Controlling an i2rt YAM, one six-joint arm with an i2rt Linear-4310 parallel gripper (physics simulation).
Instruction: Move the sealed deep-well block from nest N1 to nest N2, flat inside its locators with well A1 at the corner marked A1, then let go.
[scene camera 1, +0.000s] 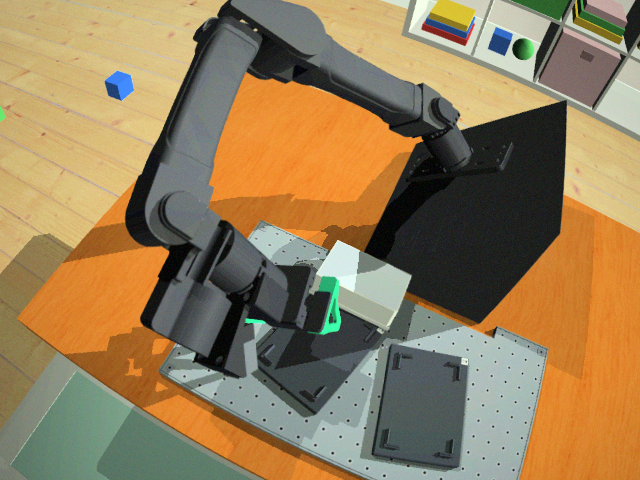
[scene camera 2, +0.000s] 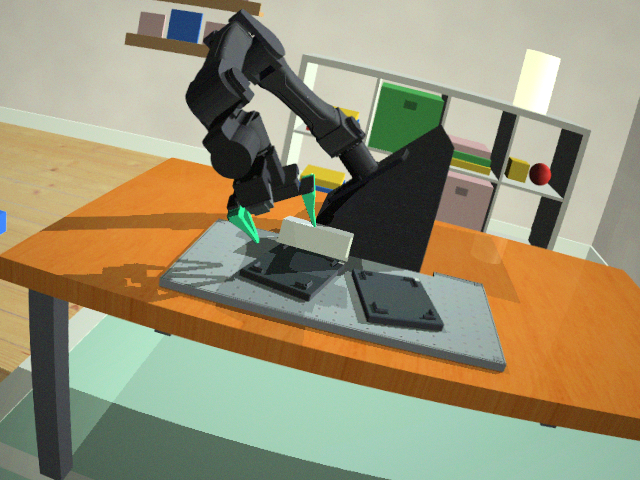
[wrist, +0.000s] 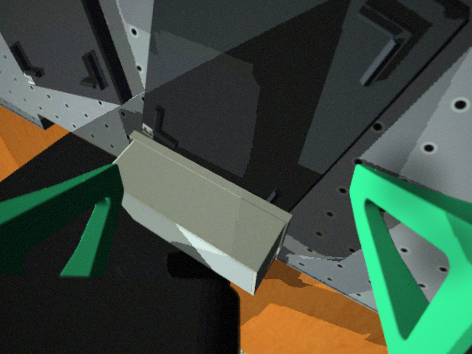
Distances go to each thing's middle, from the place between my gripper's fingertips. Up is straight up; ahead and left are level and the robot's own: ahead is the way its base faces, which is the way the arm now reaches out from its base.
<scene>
Now: the deep-well block (scene camera 1: 369, 288) 11 cm behind my hand, 3 cm to the left of it and 3 cm below it.
</scene>
